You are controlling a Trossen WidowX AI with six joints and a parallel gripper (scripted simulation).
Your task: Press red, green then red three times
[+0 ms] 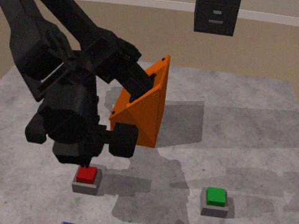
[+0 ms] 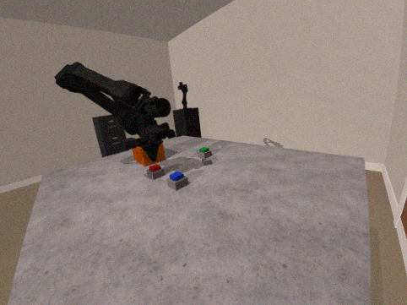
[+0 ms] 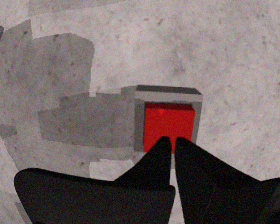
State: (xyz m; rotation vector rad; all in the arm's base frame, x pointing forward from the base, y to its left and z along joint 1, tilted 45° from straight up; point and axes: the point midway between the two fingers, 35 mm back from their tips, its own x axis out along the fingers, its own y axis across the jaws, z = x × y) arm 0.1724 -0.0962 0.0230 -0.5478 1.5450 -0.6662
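Right now the red button is 3 cm below my gripper tip. Round my gripper tip: blue button 13 cm ahead, 3 cm below; green button 1 cm ahead, 25 cm to the left, 3 cm below; small grey block 8 cm ahead, 19 cm to the left, 5 cm below.
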